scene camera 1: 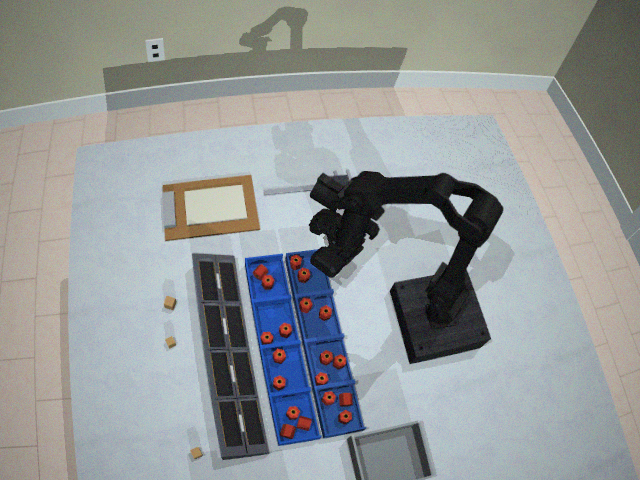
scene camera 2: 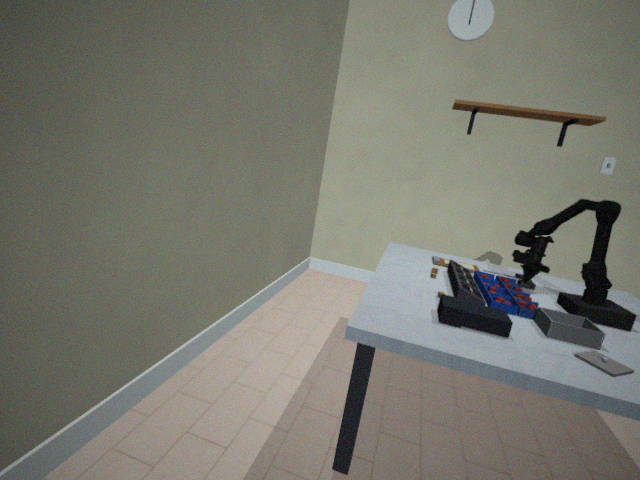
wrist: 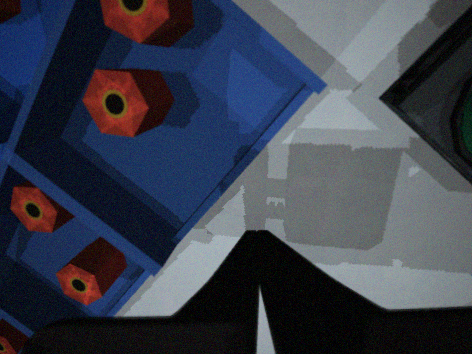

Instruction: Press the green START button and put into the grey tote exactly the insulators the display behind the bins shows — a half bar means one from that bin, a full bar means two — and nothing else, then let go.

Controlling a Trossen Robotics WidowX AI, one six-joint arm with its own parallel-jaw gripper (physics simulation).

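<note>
My gripper (scene camera 2: 526, 281) (wrist: 256, 241) is shut and empty, low over the table beside the blue bins (scene camera 1: 273, 311) (wrist: 165, 165). The START button (wrist: 467, 122) shows as a piece of green in its dark housing (wrist: 425, 95), cut off at the wrist view's right edge, apart from the fingertips. Red-orange insulators (scene camera 1: 279, 355) (wrist: 116, 103) lie in the bins, some upright, some on their sides. The display (scene camera 1: 214, 326) behind the bins has dark panels split by thin white strips; I make out no lit bars. No insulators show in the visible part of the grey tote (scene camera 1: 390, 459) (scene camera 2: 573, 338).
A clipboard (scene camera 1: 253, 206) lies beyond the display's far end, with a grey ruler-like strip (scene camera 1: 286, 189) near it. Small tan cubes (scene camera 1: 170, 302) (scene camera 1: 170, 342) (scene camera 1: 196, 452) lie behind the display. A flat brownish plate (scene camera 2: 603, 362) lies near the table edge by the tote.
</note>
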